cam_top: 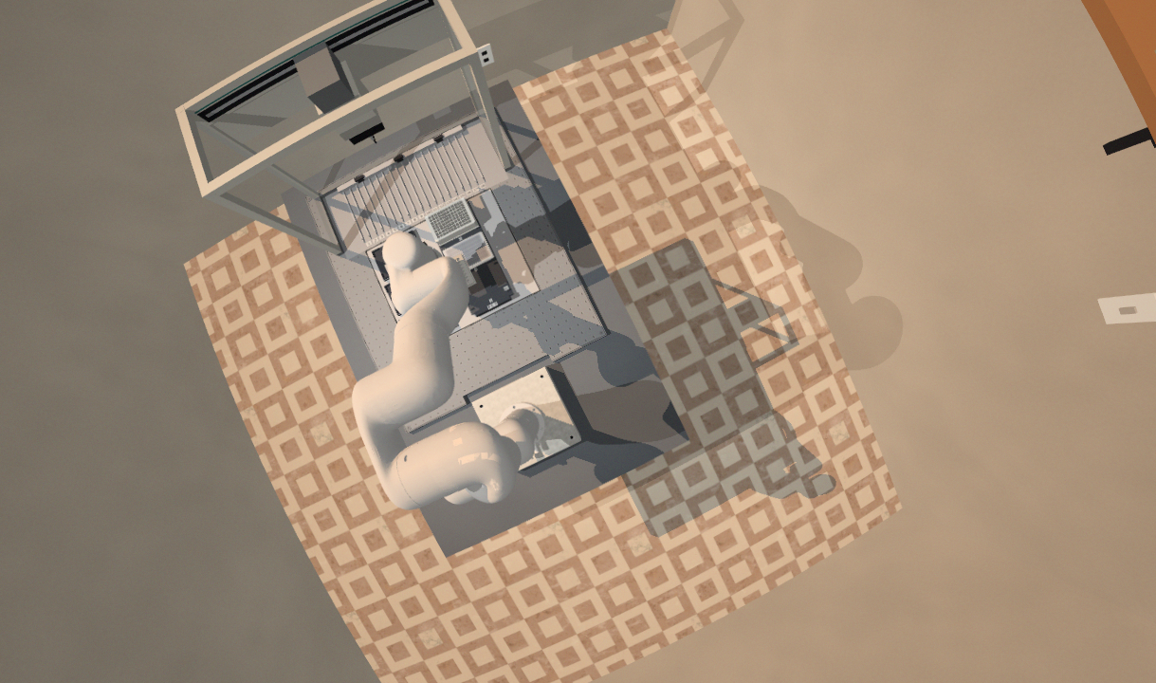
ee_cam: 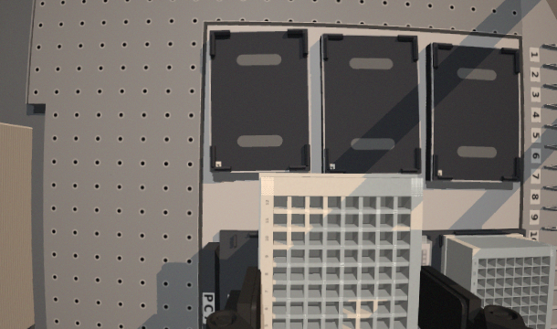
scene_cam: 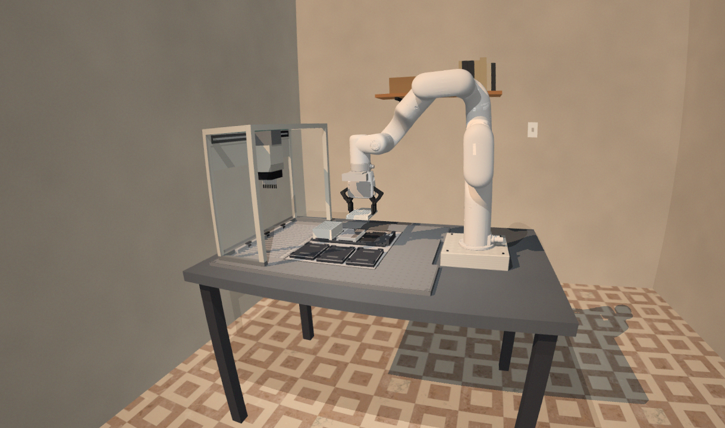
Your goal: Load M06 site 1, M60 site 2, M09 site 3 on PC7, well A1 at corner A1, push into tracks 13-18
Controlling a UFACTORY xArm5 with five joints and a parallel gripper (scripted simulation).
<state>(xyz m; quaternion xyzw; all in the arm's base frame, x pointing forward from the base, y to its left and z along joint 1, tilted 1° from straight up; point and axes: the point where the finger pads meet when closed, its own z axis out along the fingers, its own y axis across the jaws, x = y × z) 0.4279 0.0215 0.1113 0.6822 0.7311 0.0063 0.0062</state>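
Right now the plate carrier PC7 is 70 mm ahead of my hand, 60 mm to the right of it and 120 mm below it. The rest, counted from my hand: white plate: 10 mm below; deep-well block M09: 180 mm ahead, 50 mm to the right, 110 mm below; plate nest S1: 60 mm behind, 130 mm to the left, 130 mm below.
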